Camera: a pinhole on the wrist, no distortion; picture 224 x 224 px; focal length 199.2 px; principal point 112.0 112.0 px. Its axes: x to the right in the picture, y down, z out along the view. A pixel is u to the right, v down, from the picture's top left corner.
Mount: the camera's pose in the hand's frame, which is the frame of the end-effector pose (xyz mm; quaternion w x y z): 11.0 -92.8 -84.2 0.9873 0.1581 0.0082 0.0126
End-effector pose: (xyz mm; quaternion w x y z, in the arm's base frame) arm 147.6 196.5 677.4 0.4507 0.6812 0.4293 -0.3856
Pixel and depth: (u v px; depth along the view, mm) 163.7 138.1 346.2
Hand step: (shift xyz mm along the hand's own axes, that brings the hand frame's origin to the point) 106.8 -155.3 257.7
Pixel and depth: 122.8 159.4 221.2
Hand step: 26.3 -111.5 142.2
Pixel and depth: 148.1 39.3 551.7
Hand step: 126.6 -453.4 375.7
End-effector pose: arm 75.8 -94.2 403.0 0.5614 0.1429 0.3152 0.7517
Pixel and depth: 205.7 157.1 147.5
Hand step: 82.6 -105.2 65.5
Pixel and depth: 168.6 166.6 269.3
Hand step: 91.3 -104.6 193.7
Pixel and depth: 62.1 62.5 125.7
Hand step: -17.2 -162.5 25.8
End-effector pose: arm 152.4 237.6 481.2 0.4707 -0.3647 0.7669 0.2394
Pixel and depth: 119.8 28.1 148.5
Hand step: 21.2 -198.4 37.2
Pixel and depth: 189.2 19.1 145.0
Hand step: 71.6 -200.7 31.7
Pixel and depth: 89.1 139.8 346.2
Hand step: -22.9 -156.0 260.2
